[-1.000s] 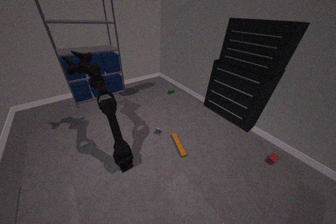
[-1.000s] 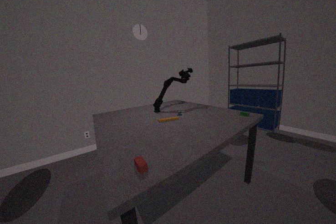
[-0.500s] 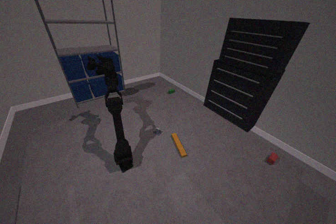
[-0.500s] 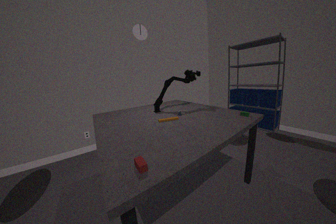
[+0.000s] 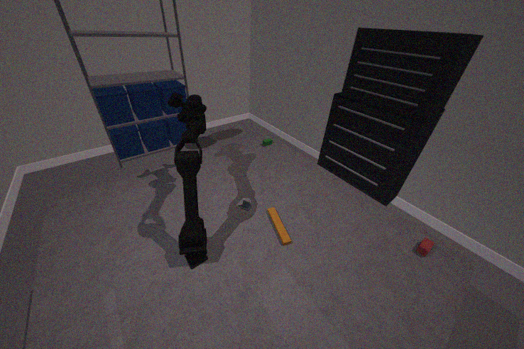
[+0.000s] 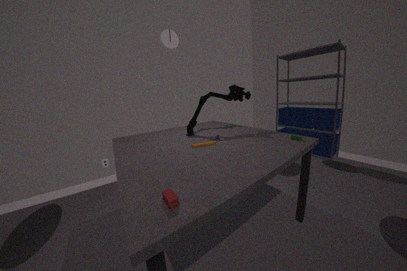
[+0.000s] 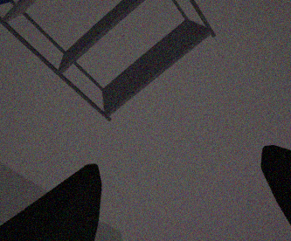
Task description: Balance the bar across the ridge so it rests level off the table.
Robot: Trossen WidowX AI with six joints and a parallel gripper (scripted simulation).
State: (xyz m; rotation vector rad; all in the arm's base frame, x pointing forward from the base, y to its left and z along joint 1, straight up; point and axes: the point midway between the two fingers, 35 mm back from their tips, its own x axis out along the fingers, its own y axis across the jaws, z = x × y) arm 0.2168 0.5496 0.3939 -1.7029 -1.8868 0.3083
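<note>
My gripper tip is 12 cm short of the orange bar, 66 cm to the left of it and 39 cm above it. Also, from my gripper tip: red block 52 cm ahead, 108 cm to the right, 39 cm below; green block 52 cm ahead, 8 cm to the right, 39 cm below.
</note>
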